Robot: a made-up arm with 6 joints. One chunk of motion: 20 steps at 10 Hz.
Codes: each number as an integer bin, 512 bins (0 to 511) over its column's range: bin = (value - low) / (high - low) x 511, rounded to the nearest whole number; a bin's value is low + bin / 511 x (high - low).
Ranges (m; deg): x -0.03..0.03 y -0.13..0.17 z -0.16..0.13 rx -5..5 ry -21..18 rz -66..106
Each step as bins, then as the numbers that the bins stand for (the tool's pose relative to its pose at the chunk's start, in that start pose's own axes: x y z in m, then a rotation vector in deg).
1 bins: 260 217 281 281 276 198
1 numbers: 0.0005 -0.0026 -0.0005 0.50 0.06 0.65
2 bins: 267 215 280 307 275 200
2 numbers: 0.0014 -0.0038 -0.0011 1.01 -0.01 1.32
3 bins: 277 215 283 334 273 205
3 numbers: 0.0025 -0.0038 0.0006 1.54 -0.16 3.00
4 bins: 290 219 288 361 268 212
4 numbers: 0.0041 -0.0014 0.0034 2.06 -0.55 5.36
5 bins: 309 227 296 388 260 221
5 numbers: 0.0063 0.0033 0.0080 2.59 -1.16 8.39
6 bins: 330 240 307 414 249 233
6 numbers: 0.0087 0.0109 0.0142 3.10 -2.00 12.43
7 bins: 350 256 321 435 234 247
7 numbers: 0.0111 0.0203 0.0222 3.51 -3.14 17.14
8 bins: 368 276 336 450 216 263
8 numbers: 0.0132 0.0320 0.0307 3.81 -4.51 22.52
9 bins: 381 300 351 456 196 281
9 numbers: 0.0147 0.0461 0.0392 3.92 -6.04 28.58
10 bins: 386 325 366 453 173 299
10 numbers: 0.0153 0.0608 0.0477 3.86 -7.80 34.64
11 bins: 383 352 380 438 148 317
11 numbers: 0.0150 0.0767 0.0557 3.57 -9.70 40.70
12 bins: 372 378 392 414 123 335
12 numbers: 0.0137 0.0919 0.0625 3.10 -11.61 46.76
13 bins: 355 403 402 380 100 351
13 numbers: 0.0117 0.1066 0.0681 2.44 -13.37 52.14
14 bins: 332 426 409 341 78 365
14 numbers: 0.0090 0.1201 0.0721 1.67 -15.05 56.86
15 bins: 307 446 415 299 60 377
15 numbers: 0.0060 0.1318 0.0755 0.85 -16.42 60.90
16 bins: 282 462 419 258 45 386
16 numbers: 0.0031 0.1412 0.0778 0.05 -17.57 63.93
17 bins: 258 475 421 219 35 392
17 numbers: 0.0003 0.1489 0.0789 -0.71 -18.33 65.95
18 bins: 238 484 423 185 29 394
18 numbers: -0.0021 0.1541 0.0801 -1.38 -18.79 66.62
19 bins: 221 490 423 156 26 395
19 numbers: -0.0041 0.1577 0.0801 -1.95 -19.02 66.95
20 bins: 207 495 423 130 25 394
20 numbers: -0.0057 0.1606 0.0801 -2.46 -19.09 66.62
